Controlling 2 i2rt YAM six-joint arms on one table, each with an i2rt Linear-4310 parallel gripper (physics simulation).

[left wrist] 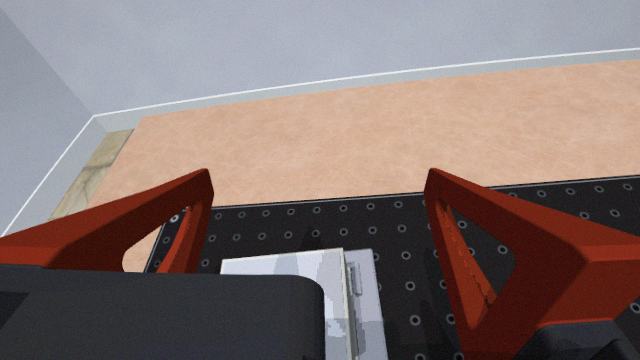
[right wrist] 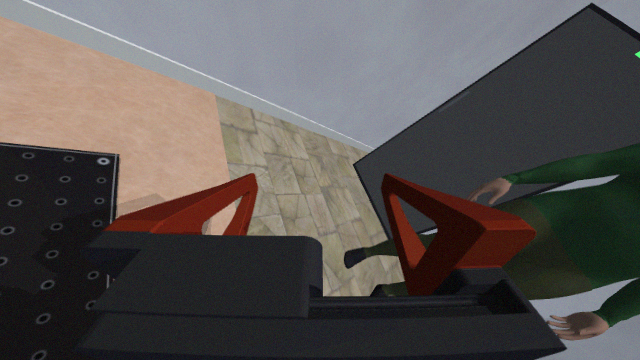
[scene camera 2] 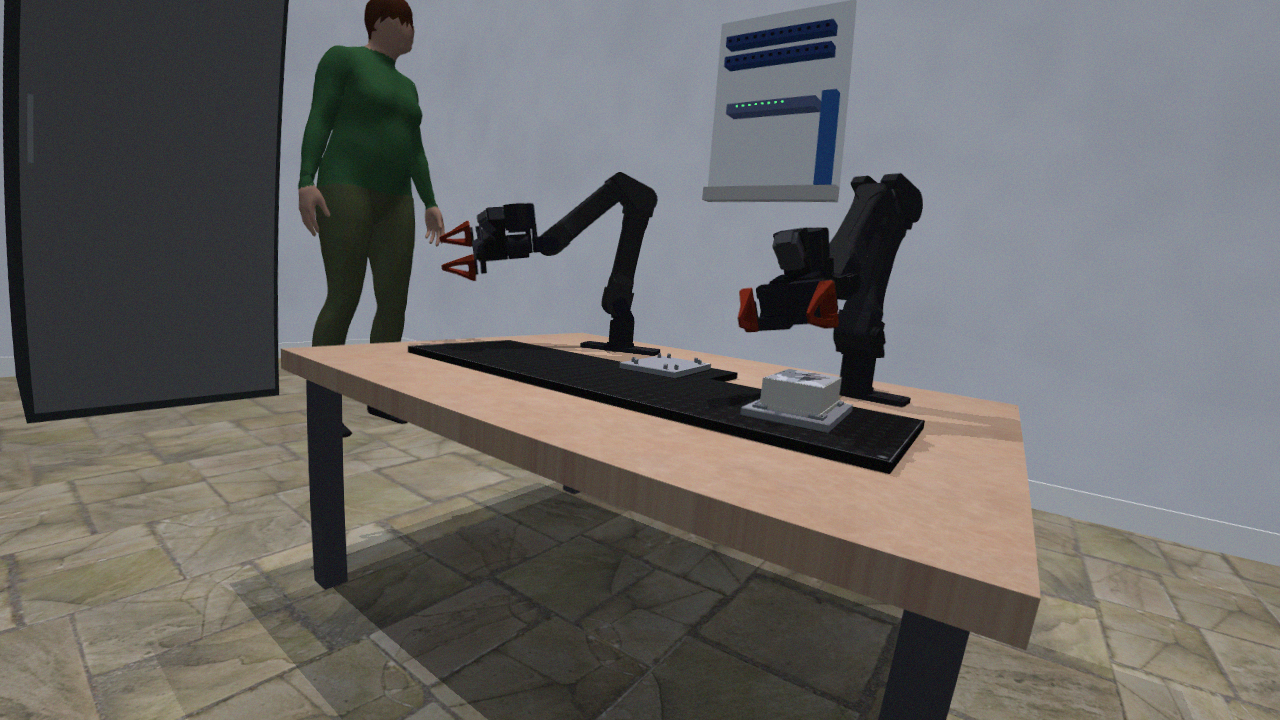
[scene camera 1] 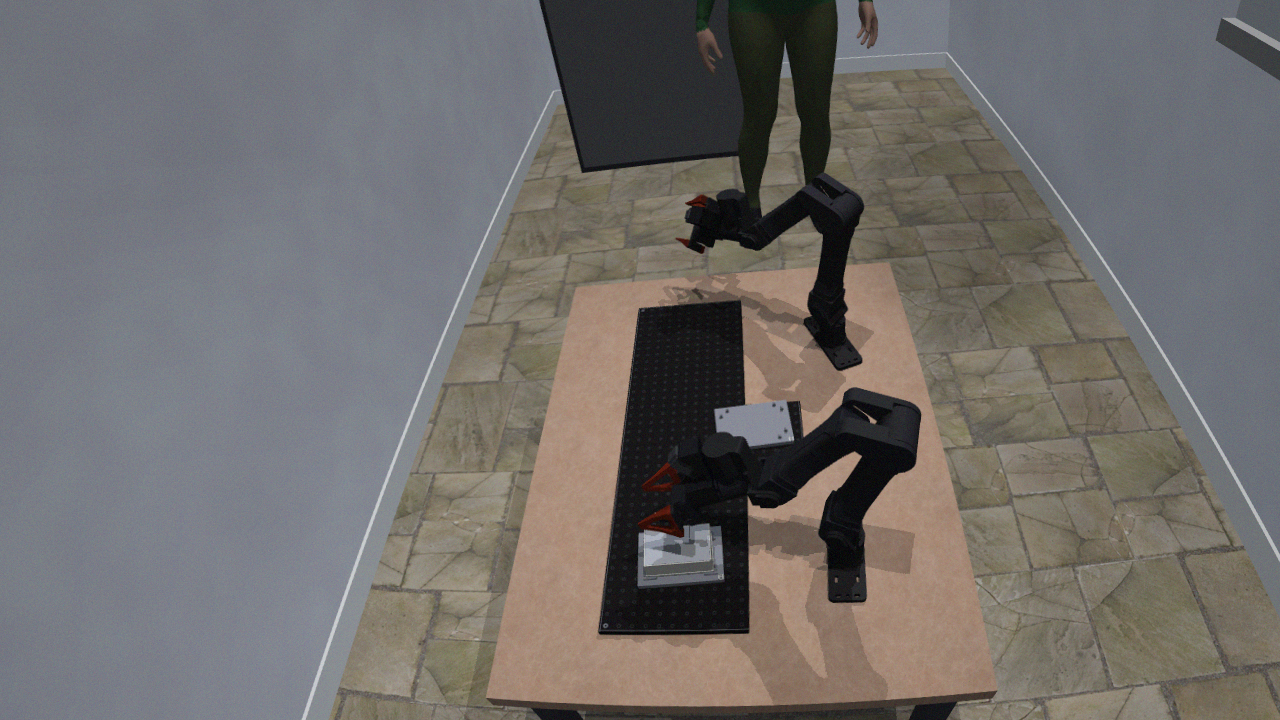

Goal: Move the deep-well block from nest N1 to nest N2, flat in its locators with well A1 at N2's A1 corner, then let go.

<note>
My left gripper (scene camera 2: 772, 320) is open, holding nothing. Also in view: a white deep-well block (scene camera 1: 664, 555). My right gripper (scene camera 2: 440, 253) is open and holds nothing. I also see a grey nest plate (scene camera 1: 760, 424).
The white deep-well block shows as well in the left wrist view (left wrist: 328, 267). My left gripper also shows in the left wrist view (left wrist: 318, 180) and in scene camera 1 (scene camera 1: 641, 506). My right gripper shows as well in the right wrist view (right wrist: 319, 180) and in scene camera 1 (scene camera 1: 681, 221). The right wrist view misses the white deep-well block: it is out of frame.
</note>
